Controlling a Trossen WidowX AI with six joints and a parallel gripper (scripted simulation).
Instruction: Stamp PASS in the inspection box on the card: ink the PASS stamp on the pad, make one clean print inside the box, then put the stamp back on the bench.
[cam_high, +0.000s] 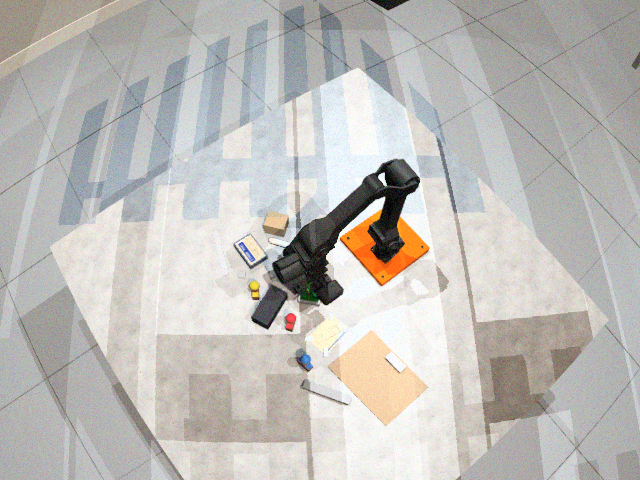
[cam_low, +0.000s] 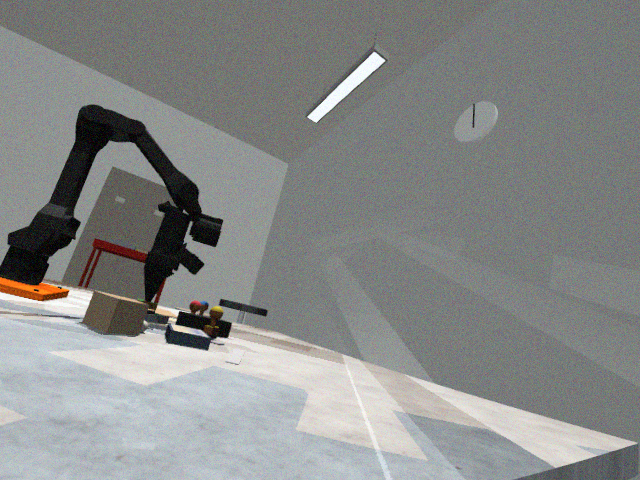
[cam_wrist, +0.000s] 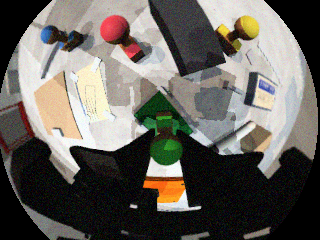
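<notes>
The green-knobbed stamp lies right at my gripper tip. Round my gripper tip: green ink pad (3 cm below); red stamp (11 cm ahead, 4 cm to the left, 2 cm below); black block (12 cm ahead, 3 cm to the right, 2 cm below).
</notes>
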